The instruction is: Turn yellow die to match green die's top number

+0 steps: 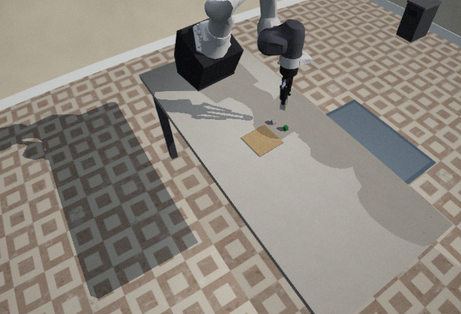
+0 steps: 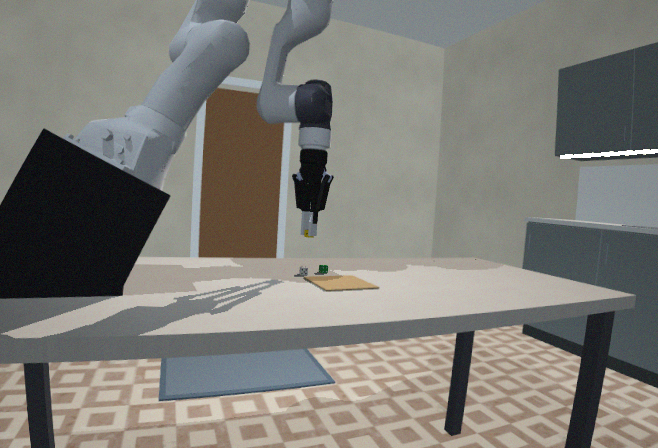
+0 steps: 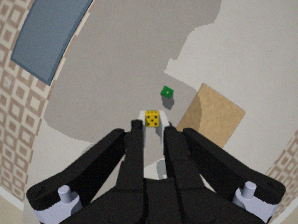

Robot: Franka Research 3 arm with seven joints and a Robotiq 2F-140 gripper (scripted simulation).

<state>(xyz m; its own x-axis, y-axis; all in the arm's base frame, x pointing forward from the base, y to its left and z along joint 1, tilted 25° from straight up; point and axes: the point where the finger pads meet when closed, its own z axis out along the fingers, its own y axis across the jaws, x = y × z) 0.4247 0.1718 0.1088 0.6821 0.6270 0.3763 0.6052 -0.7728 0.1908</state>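
My gripper is now 6 cm short of the tan mat, 14 cm to the left of it and 13 cm above it. From my hand the other things lie so: green die (5 cm ahead, 12 cm below); yellow die (3 cm below); white die (1 cm behind, 4 cm to the right, 12 cm below).
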